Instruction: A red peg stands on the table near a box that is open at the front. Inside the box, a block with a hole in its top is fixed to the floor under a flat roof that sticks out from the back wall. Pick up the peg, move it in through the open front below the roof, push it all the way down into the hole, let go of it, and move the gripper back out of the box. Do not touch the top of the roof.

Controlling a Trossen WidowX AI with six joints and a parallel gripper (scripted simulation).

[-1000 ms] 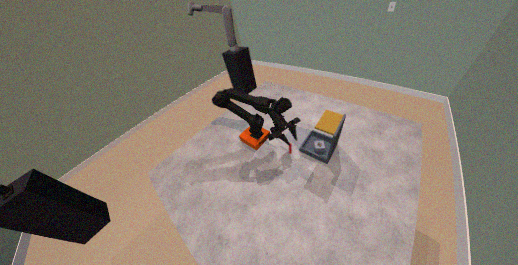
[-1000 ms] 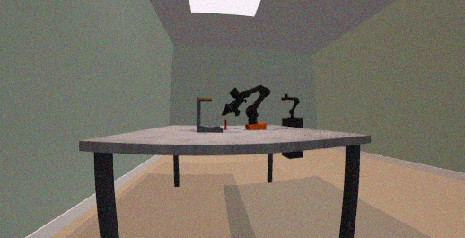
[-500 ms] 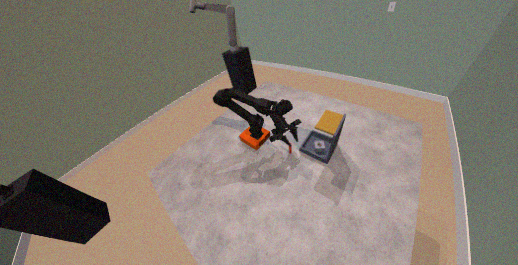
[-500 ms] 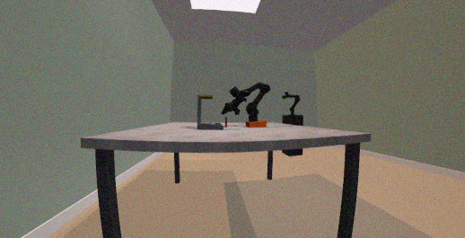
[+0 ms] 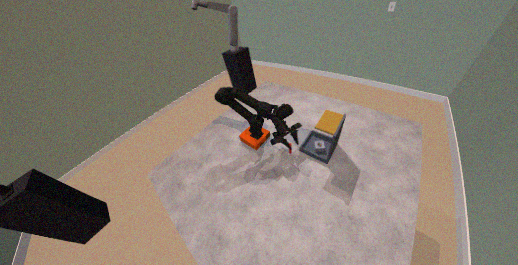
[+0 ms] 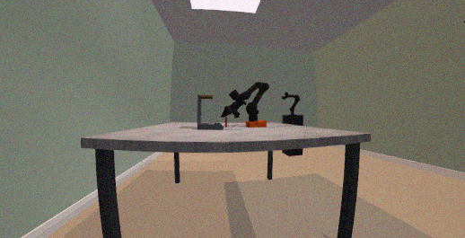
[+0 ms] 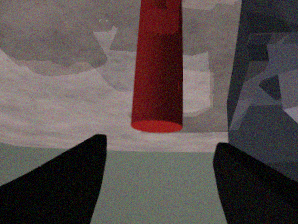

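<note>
My gripper tip is 30 mm past the red peg, 10 mm to the right of it and 40 mm above it. The rest, counted from my gripper tip: yellow roof (120 mm ahead, 120 mm to the left, 140 mm above).
</note>
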